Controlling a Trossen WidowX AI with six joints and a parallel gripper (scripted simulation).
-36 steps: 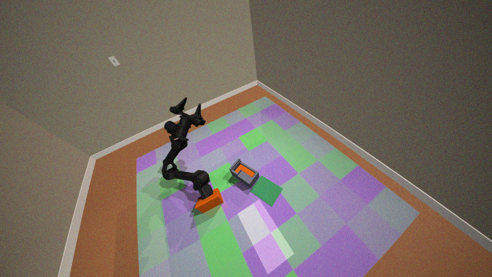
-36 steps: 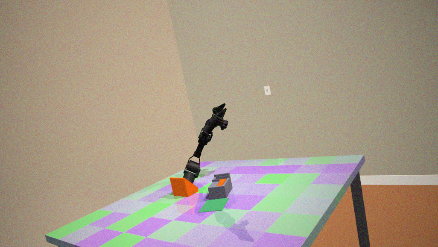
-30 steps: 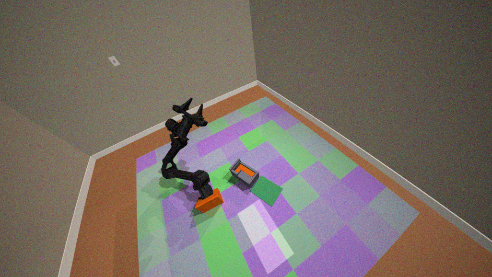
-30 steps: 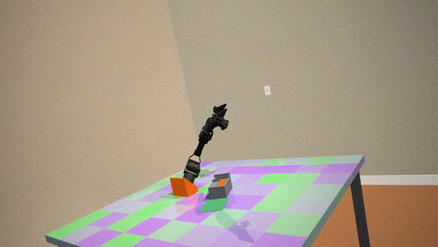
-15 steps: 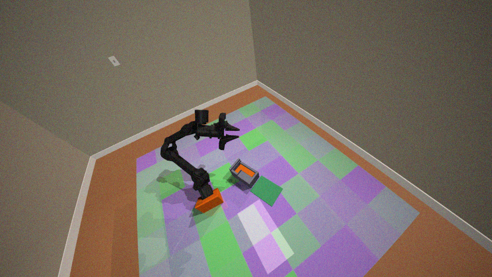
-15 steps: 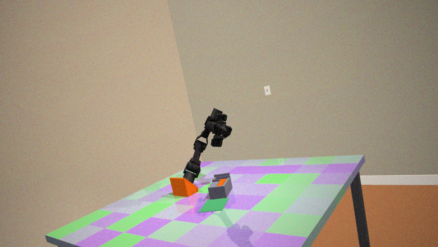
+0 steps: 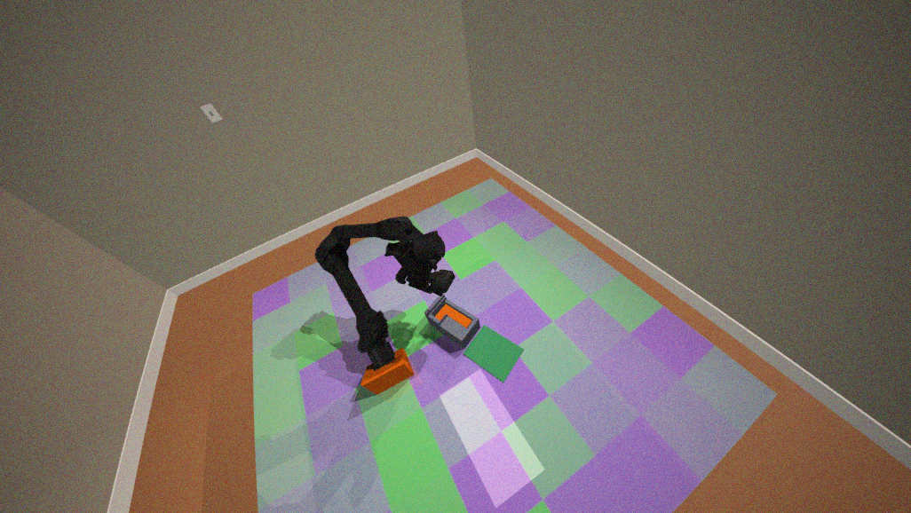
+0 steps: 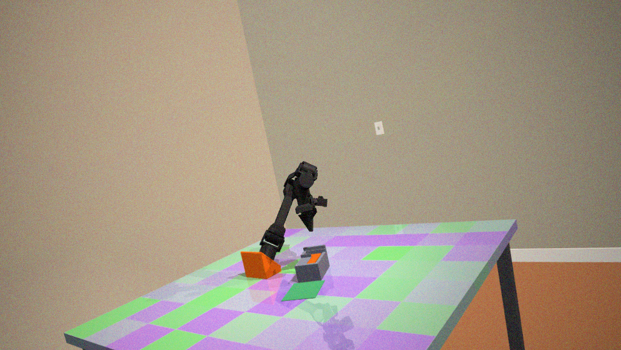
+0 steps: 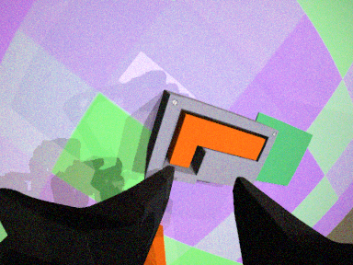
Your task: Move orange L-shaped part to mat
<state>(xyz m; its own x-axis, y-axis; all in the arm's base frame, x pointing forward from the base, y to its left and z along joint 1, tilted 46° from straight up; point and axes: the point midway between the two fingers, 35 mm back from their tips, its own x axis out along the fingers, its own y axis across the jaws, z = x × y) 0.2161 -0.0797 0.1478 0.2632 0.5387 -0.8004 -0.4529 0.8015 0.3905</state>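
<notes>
Now: gripper tip 11 cm above the orange L-shaped part and 4 cm to the left of it. Also, from my gripper tip: green mat 20 cm to the right, 17 cm below, 6 cm ahead; tray 17 cm below, 5 cm to the right, 1 cm ahead.
</notes>
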